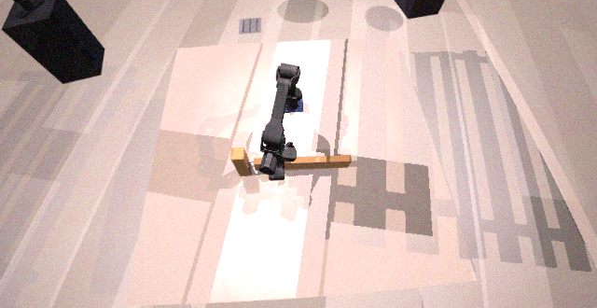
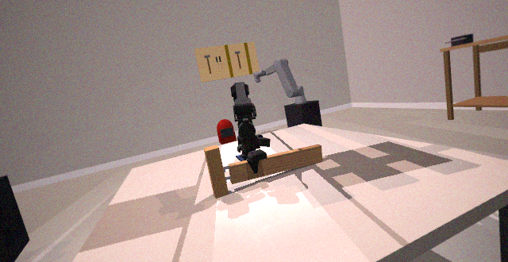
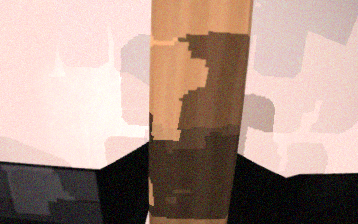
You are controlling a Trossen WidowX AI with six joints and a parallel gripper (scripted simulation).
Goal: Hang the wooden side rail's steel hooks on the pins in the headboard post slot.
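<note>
Now: the headboard post 30 mm behind my gripper tip, 140 mm to the right of it and 40 mm above it.
</note>
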